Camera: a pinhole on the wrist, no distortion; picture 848 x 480 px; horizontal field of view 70.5 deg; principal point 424.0 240.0 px. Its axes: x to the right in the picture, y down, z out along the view. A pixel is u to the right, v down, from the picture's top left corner.
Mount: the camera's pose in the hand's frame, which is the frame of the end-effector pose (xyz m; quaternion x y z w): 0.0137 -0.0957 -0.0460 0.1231 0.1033 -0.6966 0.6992
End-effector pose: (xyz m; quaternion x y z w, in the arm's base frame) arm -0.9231 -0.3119 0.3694 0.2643 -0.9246 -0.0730 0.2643
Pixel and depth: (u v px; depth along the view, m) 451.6 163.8 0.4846
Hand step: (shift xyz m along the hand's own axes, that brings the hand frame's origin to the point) -0.0608 -0.2700 0.4048
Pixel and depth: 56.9 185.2 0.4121
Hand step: -0.0371 0.0133 0.4234
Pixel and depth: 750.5 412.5 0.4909
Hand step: 0.1437 -0.5044 0.3391
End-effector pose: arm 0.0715 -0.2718 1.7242 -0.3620 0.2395 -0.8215 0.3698
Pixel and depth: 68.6 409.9 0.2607
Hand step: 0.0792 -0.0316 0.2521
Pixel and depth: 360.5 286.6 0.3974
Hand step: 0.0335 -0.1814 0.3450
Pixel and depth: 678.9 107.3 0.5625
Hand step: -0.1239 -0.5001 0.4084
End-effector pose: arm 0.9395 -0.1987 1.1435 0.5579 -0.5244 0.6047 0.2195
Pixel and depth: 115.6 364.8 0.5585
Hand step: 0.1124 0.0000 0.5776
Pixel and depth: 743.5 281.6 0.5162
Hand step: 0.0377 -0.5197 0.3577
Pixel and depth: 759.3 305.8 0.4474
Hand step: 0.0527 -0.4744 0.3007
